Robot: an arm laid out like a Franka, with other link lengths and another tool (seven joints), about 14 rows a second.
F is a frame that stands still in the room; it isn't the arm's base.
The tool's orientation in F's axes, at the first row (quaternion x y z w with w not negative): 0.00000 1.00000 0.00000 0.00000
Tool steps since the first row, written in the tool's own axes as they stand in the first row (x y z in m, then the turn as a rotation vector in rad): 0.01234 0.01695 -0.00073 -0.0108 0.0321 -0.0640; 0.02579 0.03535 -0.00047 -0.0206 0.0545 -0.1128; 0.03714 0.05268 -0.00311 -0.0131 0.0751 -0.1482; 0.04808 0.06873 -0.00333 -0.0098 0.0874 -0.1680; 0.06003 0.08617 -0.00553 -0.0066 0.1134 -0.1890
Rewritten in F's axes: -0.01234 0.01695 0.00073 0.0108 0.0321 0.0640; -0.02579 0.03535 0.00047 0.0206 0.0545 0.1128; -0.03714 0.05268 0.00311 0.0131 0.0751 0.1482; -0.04808 0.06873 0.00333 0.0098 0.0874 0.1680; -0.06003 0.08617 0.00553 0.0066 0.1134 0.1890
